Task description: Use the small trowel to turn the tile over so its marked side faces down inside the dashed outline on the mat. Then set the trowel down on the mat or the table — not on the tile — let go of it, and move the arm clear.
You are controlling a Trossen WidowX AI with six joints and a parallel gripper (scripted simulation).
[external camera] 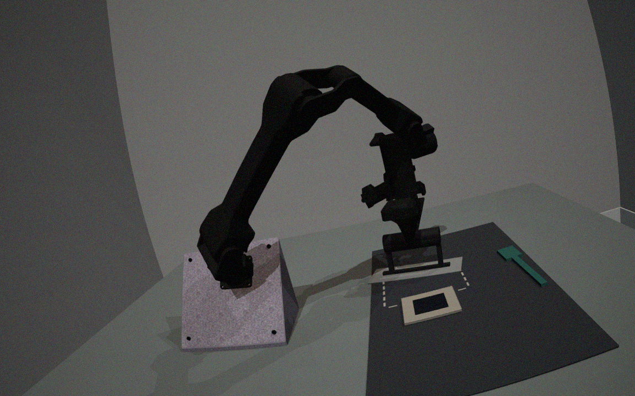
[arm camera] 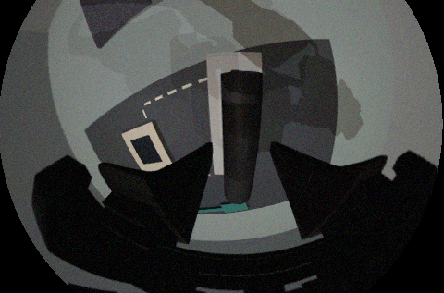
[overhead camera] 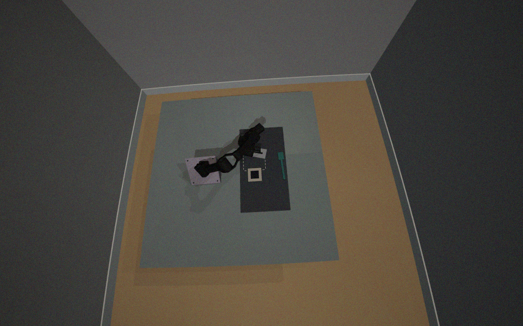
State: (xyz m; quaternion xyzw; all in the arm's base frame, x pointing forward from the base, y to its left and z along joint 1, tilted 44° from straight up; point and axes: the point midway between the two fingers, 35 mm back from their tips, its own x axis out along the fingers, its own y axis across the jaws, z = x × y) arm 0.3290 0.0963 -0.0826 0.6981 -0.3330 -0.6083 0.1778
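Now: gripper tip 3 cm above the trowel and 2 cm past it. Round my gripper tip: dark mat 12 cm to the right, 9 cm below, 7 cm ahead; teal t-shaped piece 21 cm ahead, 10 cm to the right, 7 cm below; tile 18 cm to the right, 7 cm below, 1 cm ahead.
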